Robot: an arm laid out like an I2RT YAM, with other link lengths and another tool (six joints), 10 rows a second.
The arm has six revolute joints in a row. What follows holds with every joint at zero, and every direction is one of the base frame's.
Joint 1 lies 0.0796 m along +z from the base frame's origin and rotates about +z.
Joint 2 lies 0.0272 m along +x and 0.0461 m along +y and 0.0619 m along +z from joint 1 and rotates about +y.
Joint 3 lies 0.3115 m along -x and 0.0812 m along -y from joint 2 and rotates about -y.
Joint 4 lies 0.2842 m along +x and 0.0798 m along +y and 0.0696 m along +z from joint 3 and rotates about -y.
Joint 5 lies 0.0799 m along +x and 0.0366 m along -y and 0.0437 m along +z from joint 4 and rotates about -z.
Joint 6 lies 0.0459 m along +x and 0.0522 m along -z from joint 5 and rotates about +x.
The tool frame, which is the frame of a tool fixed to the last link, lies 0.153 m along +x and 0.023 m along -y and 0.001 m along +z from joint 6; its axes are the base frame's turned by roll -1.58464, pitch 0.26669 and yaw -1.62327 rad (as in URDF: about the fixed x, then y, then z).
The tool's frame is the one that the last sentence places.
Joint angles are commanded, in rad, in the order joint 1, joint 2, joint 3, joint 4, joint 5, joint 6. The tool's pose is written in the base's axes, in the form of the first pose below.
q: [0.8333 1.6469 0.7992 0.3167 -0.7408 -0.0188]
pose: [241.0 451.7 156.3], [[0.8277 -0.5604 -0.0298], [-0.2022 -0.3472 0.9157], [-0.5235 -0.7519 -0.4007]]
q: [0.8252 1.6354 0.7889 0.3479 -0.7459 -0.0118]
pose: [244.1 450.4 163.7], [[0.8335 -0.5522 -0.0188], [-0.1942 -0.3247 0.9257], [-0.5173 -0.7679 -0.3779]]
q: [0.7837 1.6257 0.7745 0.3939 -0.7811 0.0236]
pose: [256.4 441.6 172.6], [[0.8206 -0.5715 -0.0042], [-0.1918 -0.2823 0.9400], [-0.5384 -0.7705 -0.3412]]
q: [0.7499 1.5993 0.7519 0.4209 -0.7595 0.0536]
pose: [272.0 428.7 178.7], [[0.8073 -0.5876 0.0547], [-0.2350 -0.2350 0.9432], [-0.5414 -0.7742 -0.3278]]
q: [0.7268 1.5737 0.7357 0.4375 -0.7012 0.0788]
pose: [289.8 416.7 183.5], [[0.7906 -0.5967 0.1373], [-0.3013 -0.1840 0.9356], [-0.5330 -0.7811 -0.3253]]
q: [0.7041 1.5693 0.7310 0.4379 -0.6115 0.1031]
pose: [314.4 402.8 179.4], [[0.7511 -0.6145 0.2414], [-0.4004 -0.1333 0.9066], [-0.5249 -0.7776 -0.3462]]
